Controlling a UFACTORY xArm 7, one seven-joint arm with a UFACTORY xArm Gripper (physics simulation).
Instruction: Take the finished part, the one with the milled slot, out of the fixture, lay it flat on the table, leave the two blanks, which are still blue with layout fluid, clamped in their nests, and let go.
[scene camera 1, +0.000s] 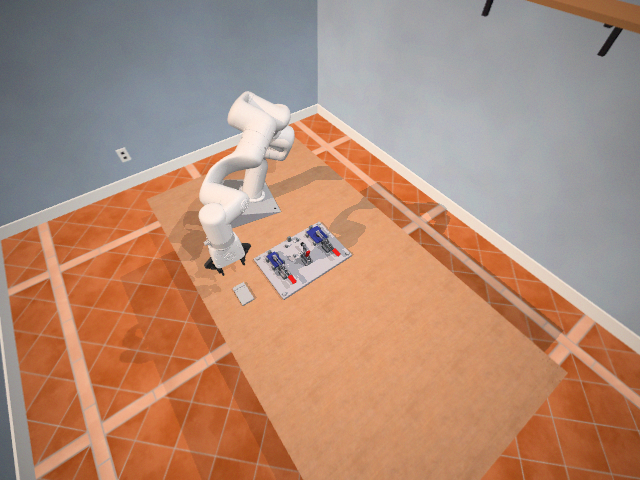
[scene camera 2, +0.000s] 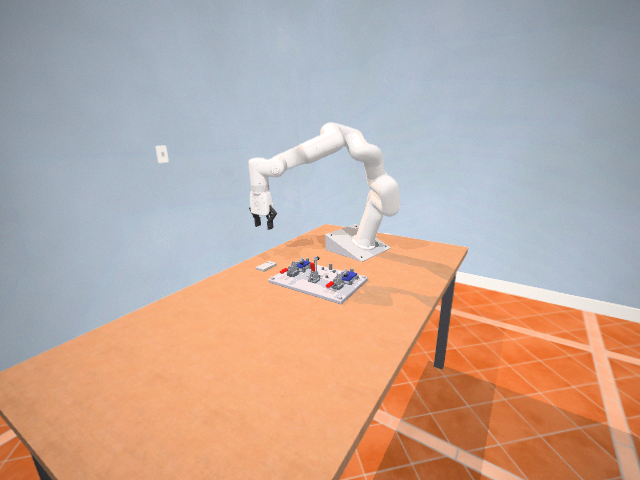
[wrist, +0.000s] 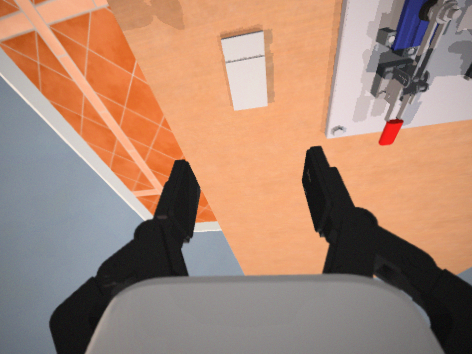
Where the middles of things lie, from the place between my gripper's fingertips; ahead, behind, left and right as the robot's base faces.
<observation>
Right now the finished part (wrist: 244, 54) is 190 mm below my hand. The rest, counted from my hand: fixture plate (scene camera 1: 323, 262): 290 mm to the left, 180 mm below, 30 mm behind.
</observation>
